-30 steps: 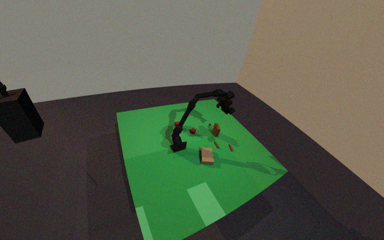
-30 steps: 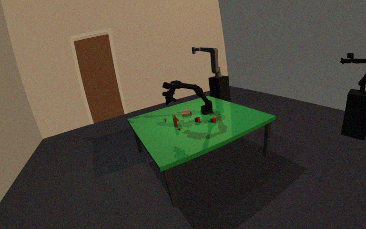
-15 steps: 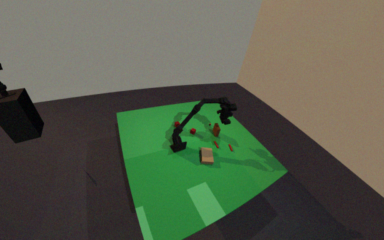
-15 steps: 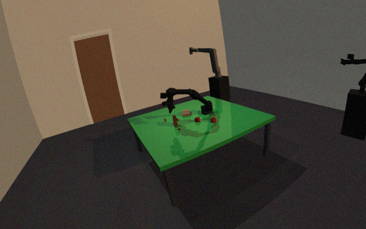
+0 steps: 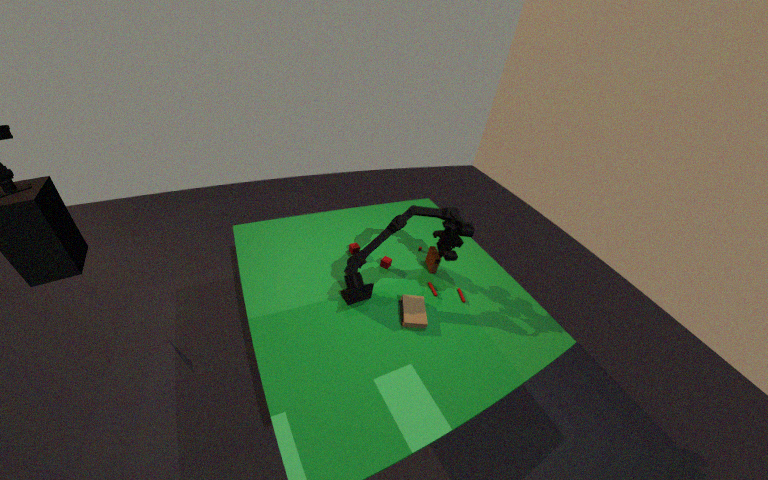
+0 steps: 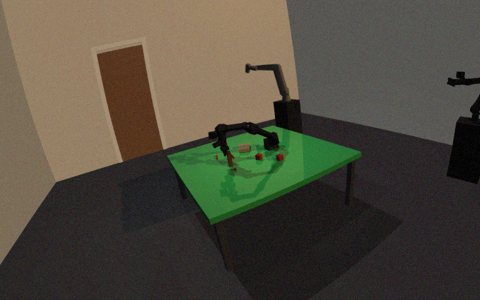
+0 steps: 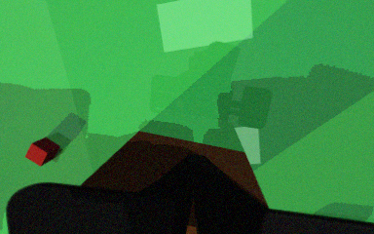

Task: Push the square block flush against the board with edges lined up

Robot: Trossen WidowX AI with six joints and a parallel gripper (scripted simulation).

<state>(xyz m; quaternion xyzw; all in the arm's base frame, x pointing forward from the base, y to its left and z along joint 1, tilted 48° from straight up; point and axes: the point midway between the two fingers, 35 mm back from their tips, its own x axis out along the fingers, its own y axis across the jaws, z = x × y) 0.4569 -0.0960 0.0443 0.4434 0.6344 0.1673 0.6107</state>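
My gripper tip is 30 mm past the square block, 20 mm to the right of it and 20 mm above it. The rest, counted from my gripper tip: board 300 mm behind, 170 mm to the right, 60 mm below; tiny red piece 10 mm ahead, 150 mm to the left, 60 mm below.
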